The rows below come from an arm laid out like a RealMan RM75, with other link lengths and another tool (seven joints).
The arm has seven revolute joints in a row. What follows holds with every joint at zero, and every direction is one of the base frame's. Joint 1 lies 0.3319 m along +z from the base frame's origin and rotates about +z. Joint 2 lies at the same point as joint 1 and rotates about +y. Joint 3 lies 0.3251 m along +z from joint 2 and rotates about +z. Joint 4 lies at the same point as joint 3 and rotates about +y. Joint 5 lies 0.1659 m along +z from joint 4 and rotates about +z. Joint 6 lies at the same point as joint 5 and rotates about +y. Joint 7 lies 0.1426 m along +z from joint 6 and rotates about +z. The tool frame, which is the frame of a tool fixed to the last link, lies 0.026 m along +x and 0.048 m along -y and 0.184 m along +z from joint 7; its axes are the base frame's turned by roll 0, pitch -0.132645 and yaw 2.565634 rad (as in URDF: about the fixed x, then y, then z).
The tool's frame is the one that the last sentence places.
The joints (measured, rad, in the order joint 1, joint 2, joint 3, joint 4, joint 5, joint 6, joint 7), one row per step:
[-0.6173, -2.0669, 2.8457, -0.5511, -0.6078, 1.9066, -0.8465]
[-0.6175, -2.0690, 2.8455, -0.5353, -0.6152, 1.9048, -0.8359]
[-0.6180, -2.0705, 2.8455, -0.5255, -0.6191, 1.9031, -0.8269]
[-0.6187, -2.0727, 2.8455, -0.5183, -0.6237, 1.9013, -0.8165]
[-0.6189, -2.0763, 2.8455, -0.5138, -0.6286, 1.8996, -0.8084]
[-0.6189, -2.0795, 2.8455, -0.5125, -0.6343, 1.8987, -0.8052]
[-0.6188, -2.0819, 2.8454, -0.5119, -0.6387, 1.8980, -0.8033]
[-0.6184, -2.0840, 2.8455, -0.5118, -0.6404, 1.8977, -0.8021]
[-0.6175, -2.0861, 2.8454, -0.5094, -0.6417, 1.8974, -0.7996]
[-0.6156, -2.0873, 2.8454, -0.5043, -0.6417, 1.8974, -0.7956]
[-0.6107, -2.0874, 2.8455, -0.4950, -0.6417, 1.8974, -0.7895]
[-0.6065, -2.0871, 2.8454, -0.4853, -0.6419, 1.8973, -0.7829]
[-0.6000, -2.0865, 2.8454, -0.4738, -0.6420, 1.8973, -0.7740]
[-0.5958, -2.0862, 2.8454, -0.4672, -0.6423, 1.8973, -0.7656]
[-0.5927, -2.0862, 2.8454, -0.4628, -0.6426, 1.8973, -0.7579]
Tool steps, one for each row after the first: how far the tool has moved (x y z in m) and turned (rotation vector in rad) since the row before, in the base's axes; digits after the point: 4 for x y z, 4 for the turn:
[0.0045, -0.0005, 0.0001, 0.0055, -0.0124, -0.0095]
[0.0029, -0.0003, -0.0002, 0.0043, -0.0059, -0.0072]
[0.0027, -0.0001, 0.0000, 0.0066, -0.0038, -0.0074]
[0.0022, -0.0002, -0.0003, 0.0058, -0.0040, -0.0048]
[0.0014, 0.0002, 0.0002, 0.0049, -0.0042, -0.0015]
[0.0009, 0.0002, 0.0003, 0.0037, -0.0032, -0.0005]
[0.0005, -0.0002, -0.0004, 0.0010, -0.0017, -0.0001]
[0.0007, -0.0005, -0.0006, 0.0006, -0.0030, -0.0009]
[0.0007, -0.0011, -0.0007, -0.0004, -0.0034, -0.0017]
[0.0000, -0.0018, -0.0005, -0.0002, -0.0050, -0.0010]
[0.0003, -0.0016, -0.0003, 0.0005, -0.0049, -0.0019]
[-0.0002, -0.0022, -0.0002, 0.0013, -0.0051, -0.0015]
[-0.0002, -0.0014, 0.0000, 0.0031, -0.0014, -0.0022]
[-0.0001, -0.0010, 0.0000, 0.0035, -0.0001, -0.0024]

